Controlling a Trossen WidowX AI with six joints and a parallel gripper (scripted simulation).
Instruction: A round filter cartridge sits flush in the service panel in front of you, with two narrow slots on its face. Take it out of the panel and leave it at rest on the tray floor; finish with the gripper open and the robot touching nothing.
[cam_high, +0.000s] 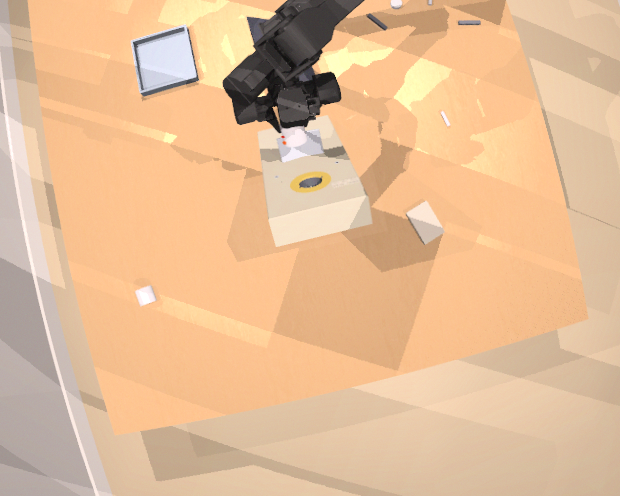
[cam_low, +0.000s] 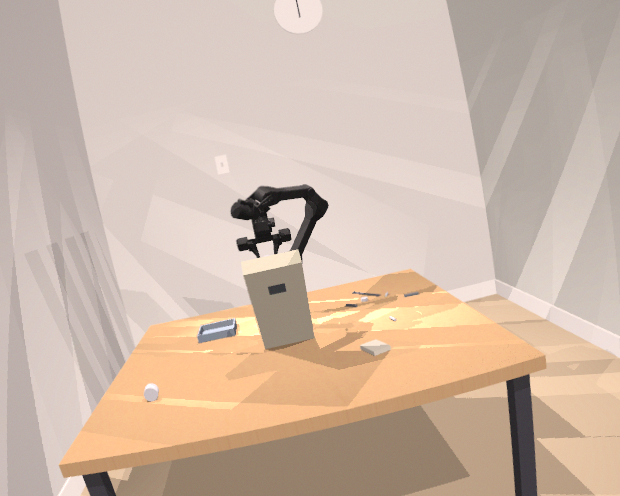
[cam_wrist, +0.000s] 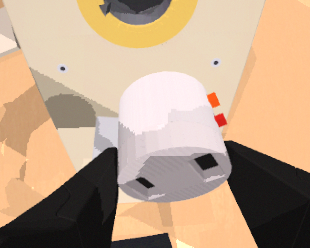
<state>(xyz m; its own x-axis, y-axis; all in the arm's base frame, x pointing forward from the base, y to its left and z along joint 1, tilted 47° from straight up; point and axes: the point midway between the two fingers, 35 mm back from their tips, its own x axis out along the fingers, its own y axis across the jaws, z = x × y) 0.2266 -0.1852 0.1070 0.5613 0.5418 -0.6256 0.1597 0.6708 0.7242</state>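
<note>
Now: gripper tip 370 mm past the blue-grey tray, 290 mm above it and 210 mm to the left of it. Round my gripper tip: flat beige block 290 mm below, 270 mm ahead, 230 mm to the left; round filter cartridge right at my gripper tip; service panel box 120 mm below, 70 mm ahead.
</note>
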